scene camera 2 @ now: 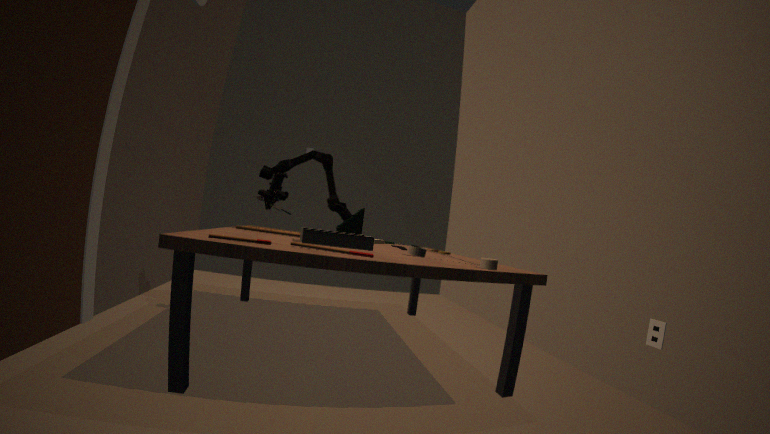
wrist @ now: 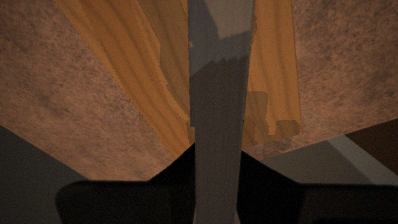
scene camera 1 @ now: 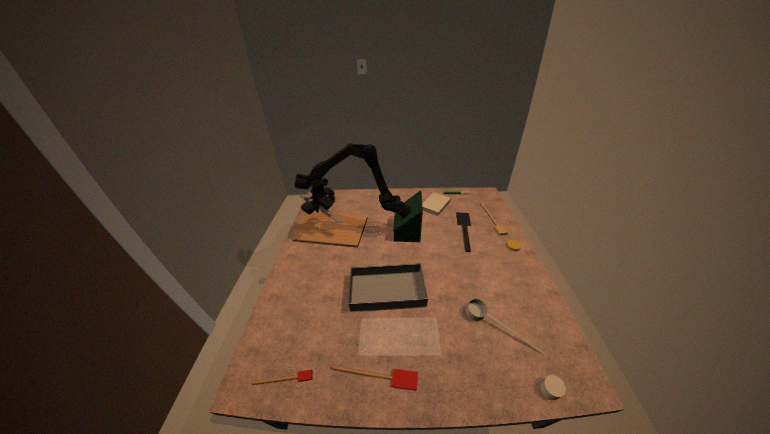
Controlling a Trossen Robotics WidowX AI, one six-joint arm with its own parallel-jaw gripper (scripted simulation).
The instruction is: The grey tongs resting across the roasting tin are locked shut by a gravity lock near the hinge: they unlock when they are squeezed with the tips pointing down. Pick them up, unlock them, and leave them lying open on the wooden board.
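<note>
Wooden board, roasting tin, my gripper: visible.
</note>
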